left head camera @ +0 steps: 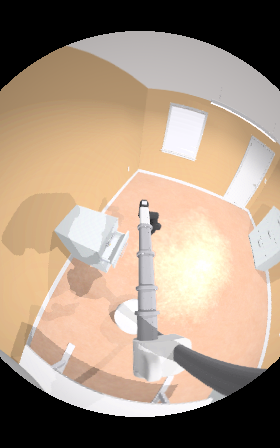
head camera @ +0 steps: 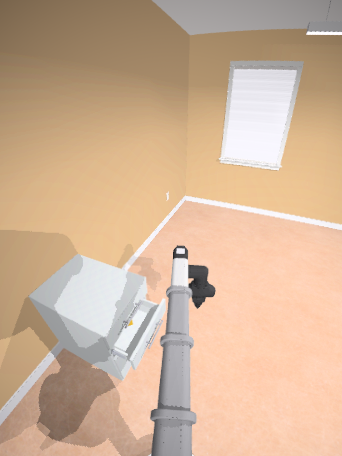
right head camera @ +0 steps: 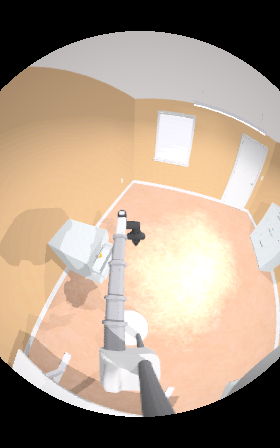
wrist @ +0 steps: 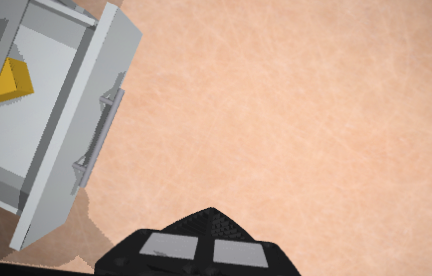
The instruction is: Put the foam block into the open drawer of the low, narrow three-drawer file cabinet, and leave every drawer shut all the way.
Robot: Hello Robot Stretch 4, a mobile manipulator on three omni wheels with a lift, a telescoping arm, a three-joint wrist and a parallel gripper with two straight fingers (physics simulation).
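Seen in the pictures: gripper, fingertip midpoint: (head camera: 197,306) (right head camera: 135,245) (wrist: 210,227); robot's base, origin of the base link: (left head camera: 133,315) (right head camera: 128,326).
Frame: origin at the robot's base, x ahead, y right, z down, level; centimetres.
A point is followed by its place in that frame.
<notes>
The pale grey file cabinet (head camera: 85,300) {x 72.4, y -51.6, z -61.7 cm} (left head camera: 87,230) {x 73.9, y -47.9, z -61.8 cm} (right head camera: 75,240) {x 76.8, y -51.5, z -61.8 cm} stands by the left wall. A drawer below its top one is open, and its front panel (head camera: 150,330) {x 67.8, y -15.5, z -44.3 cm} (wrist: 80,117) {x 71.3, y -14.3, z -44.6 cm} stands out from the cabinet, with a bar handle. The yellow foam block (head camera: 130,323) {x 74.6, y -29.5, z -38.3 cm} (right head camera: 100,255) {x 74.7, y -29.3, z -38.6 cm} (wrist: 19,80) {x 76.9, y -28.9, z -39.5 cm} lies on the floor of this drawer, partly hidden by the cabinet's upper part in the wrist view. My gripper (head camera: 198,305) {x 66.2, y 8.7, z -72.0 cm} (right head camera: 136,243) {x 66.2, y 8.7, z -72.0 cm} (wrist: 210,227) {x 66.2, y 8.7, z -72.0 cm} is shut and empty, pointing down, in front of the open drawer and to its right in the head view, apart from its handle.
My extended arm (head camera: 177,375) {x 25.0, y 0.5, z -105.7 cm} (left head camera: 146,272) {x 24.0, y 0.0, z -105.7 cm} (right head camera: 116,280) {x 24.9, y 0.6, z -105.7 cm} runs beside the open drawer. A white round object (left head camera: 124,316) {x -0.1, y -9.6, z -18.7 cm} (right head camera: 137,324) {x 3.5, y 10.0, z -18.7 cm} is on the floor near the arm's base. Another grey cabinet (left head camera: 267,240) {x 72.8, y 256.5, z -49.2 cm} (right head camera: 267,245) {x 66.2, y 254.0, z -39.1 cm} stands at the right. A window (head camera: 260,117) {x 308.8, y 102.8, z -141.5 cm} is in the far wall.
</notes>
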